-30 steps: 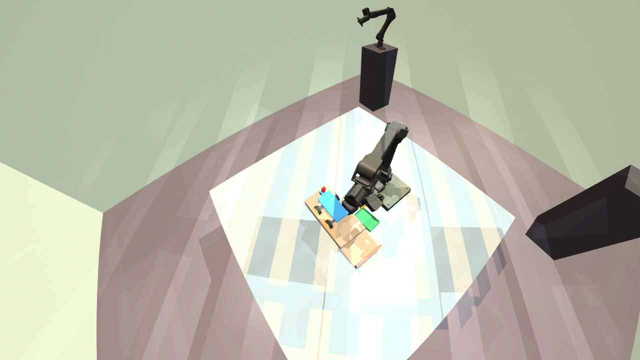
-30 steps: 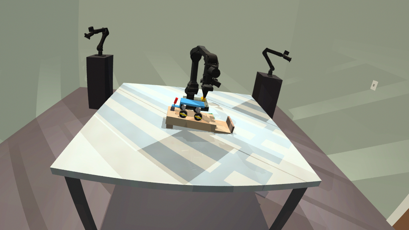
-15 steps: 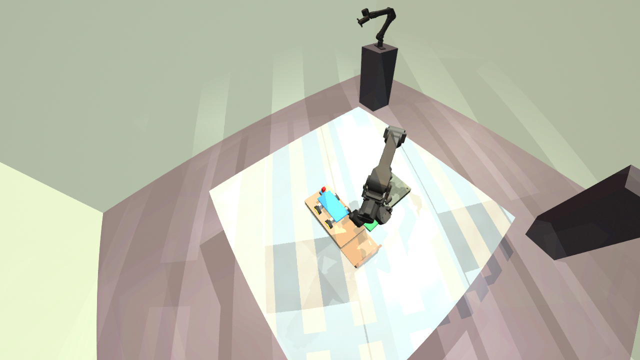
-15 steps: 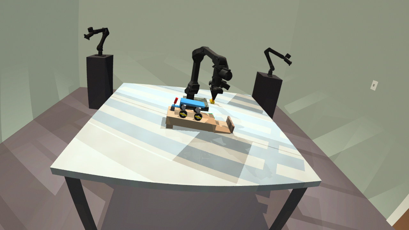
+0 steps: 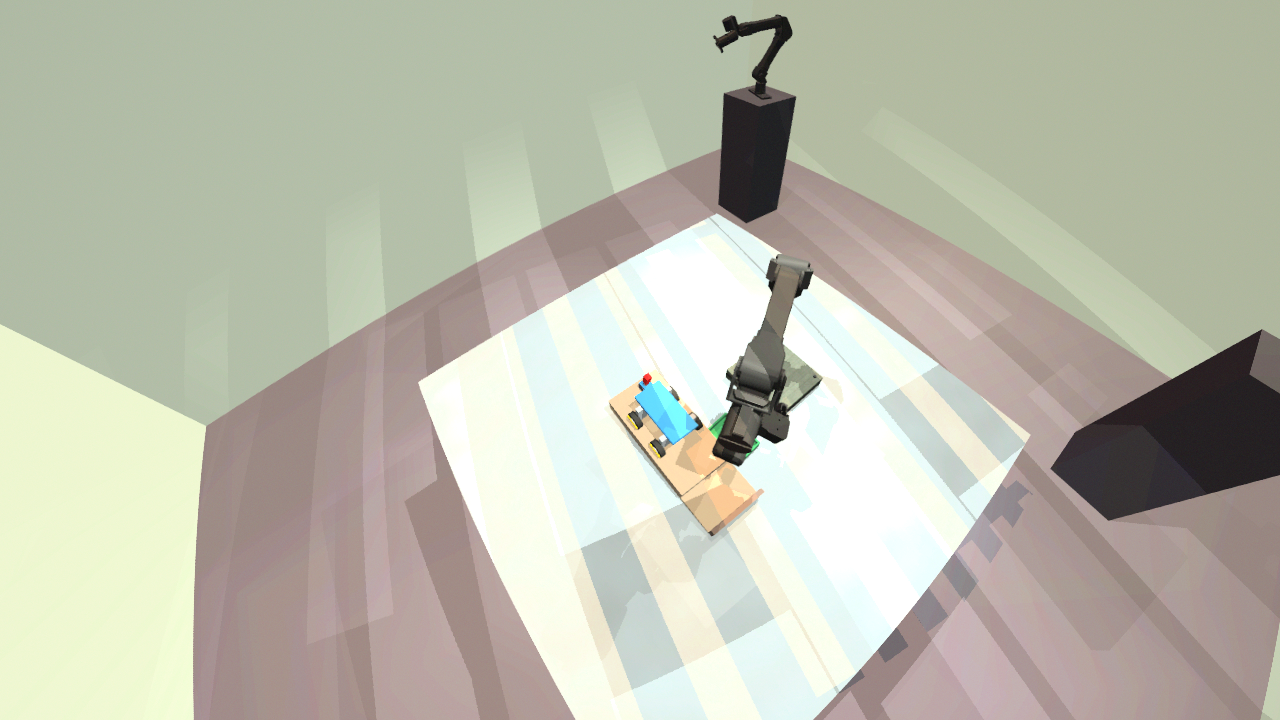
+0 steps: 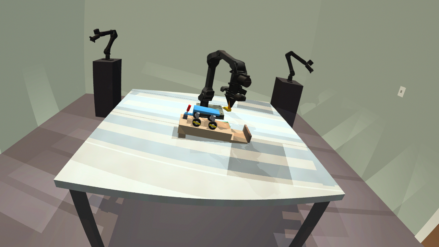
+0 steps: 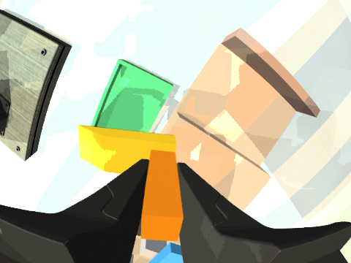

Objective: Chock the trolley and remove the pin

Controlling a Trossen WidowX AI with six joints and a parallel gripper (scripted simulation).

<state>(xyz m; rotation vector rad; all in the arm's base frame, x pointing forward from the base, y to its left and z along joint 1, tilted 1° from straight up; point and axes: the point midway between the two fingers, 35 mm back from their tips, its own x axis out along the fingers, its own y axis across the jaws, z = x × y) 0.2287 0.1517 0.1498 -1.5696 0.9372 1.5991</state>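
Right now my gripper tip is 2 cm past the yellow chock, 1 cm to the left of it and 1 cm above it. The rest, counted from my gripper tip: raised lip 8 cm ahead, 12 cm to the left, 12 cm below; blue trolley 10 cm ahead, 14 cm to the right, 4 cm below; green tray 4 cm behind, 4 cm to the right, 16 cm below.
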